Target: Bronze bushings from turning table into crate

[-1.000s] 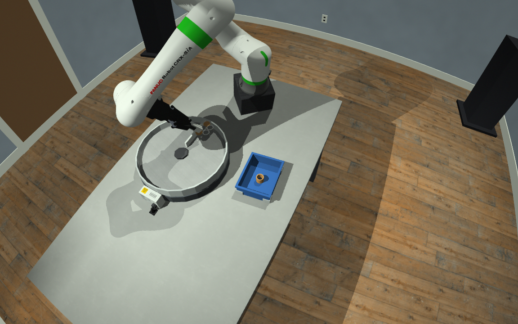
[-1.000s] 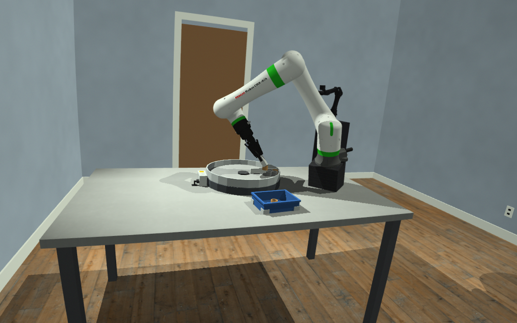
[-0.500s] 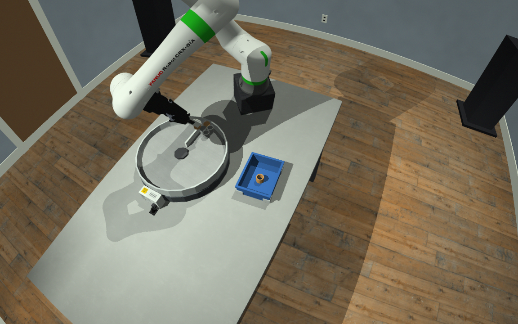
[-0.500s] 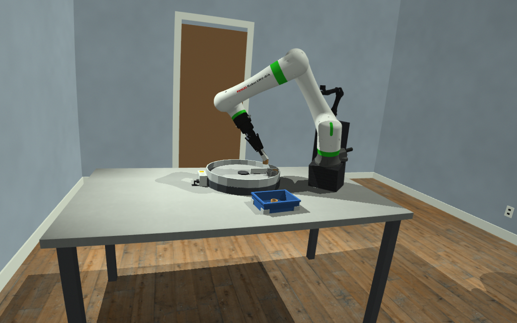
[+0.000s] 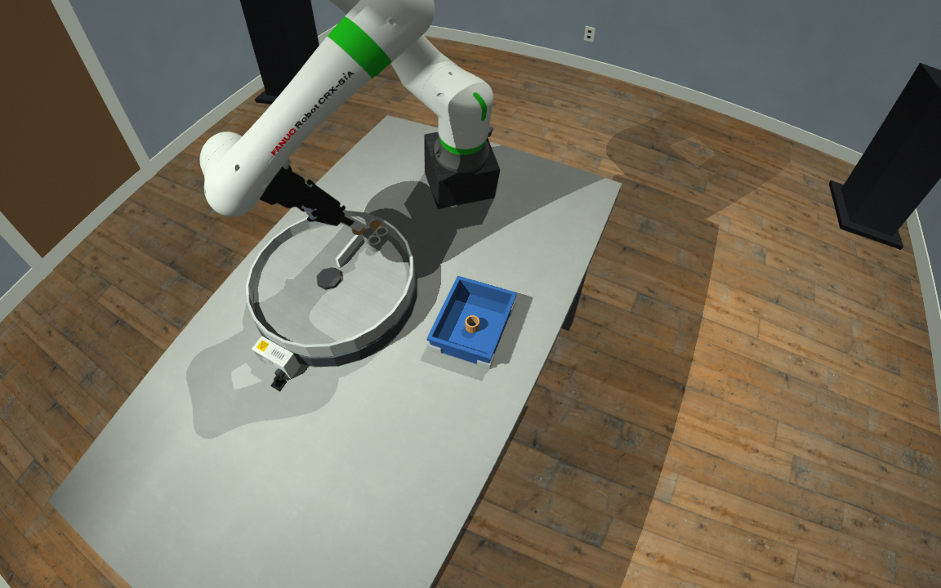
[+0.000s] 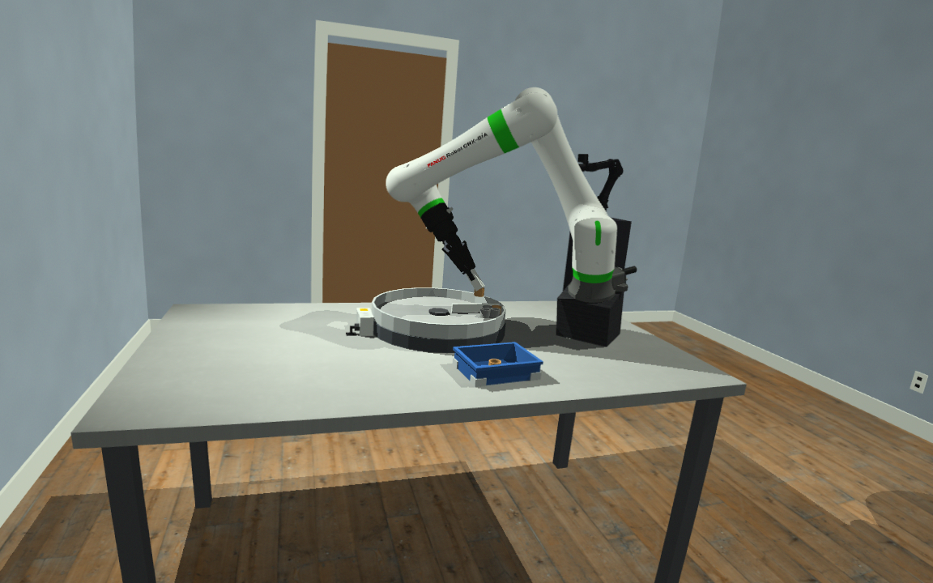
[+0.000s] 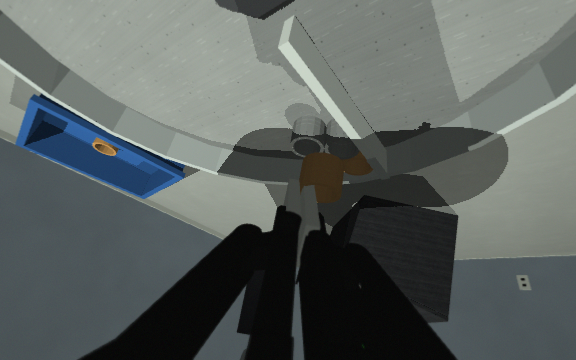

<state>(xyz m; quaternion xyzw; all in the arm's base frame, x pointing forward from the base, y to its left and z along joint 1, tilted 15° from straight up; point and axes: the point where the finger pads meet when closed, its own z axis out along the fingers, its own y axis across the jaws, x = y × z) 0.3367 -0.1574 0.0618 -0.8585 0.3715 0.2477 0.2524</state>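
Now: the blue crate 8 cm ahead of my hand, 33 cm to the left of it and 14 cm below it. From my hand the other things lie so: round turning table (10 cm ahead, 3 cm to the right, 11 cm below).
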